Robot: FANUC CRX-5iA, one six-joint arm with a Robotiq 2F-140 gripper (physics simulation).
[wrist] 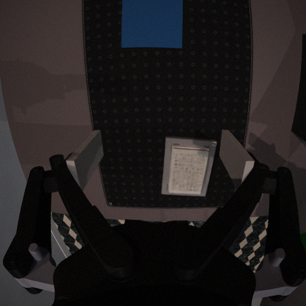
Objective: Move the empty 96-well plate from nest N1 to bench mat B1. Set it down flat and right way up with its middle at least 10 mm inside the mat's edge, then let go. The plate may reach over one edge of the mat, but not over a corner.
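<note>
The 96-well plate (189,170) is pale and lies flat in a grey nest (166,176), right of centre in the wrist view. A small tag at the nest's upper right corner is too small to read. My gripper (160,142) is wide open and empty above the board. The plate appears between the two fingers in the view, much closer to the right finger than to the left. A flat blue rectangle (152,24), which looks like bench mat B1, shows at the top of the view, cut off by the frame edge; no label shows on it.
Nest and blue rectangle are on a black board (135,95) with rows of small holes. A brown-grey table surface (45,100) surrounds it. A diamond-patterned floor (250,235) shows beyond the near edge. A dark object (301,95) is at the right edge, and a bit of green (303,241) lies below it.
</note>
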